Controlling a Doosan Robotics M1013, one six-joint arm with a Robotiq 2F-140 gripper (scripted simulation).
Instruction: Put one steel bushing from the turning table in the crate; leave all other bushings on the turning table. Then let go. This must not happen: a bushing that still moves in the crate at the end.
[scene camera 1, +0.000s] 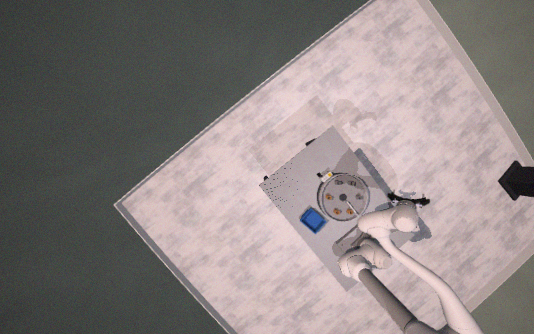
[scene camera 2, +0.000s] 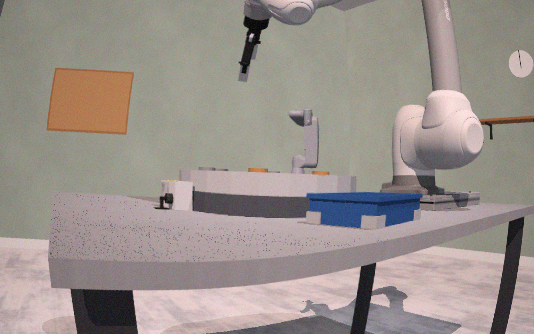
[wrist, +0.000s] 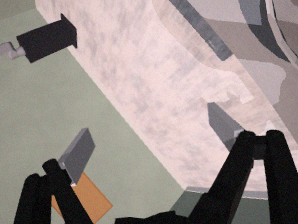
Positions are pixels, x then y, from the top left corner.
Scene:
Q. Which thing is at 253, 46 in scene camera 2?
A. My gripper.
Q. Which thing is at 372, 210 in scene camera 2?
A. A blue crate.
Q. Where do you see my gripper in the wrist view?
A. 148, 126

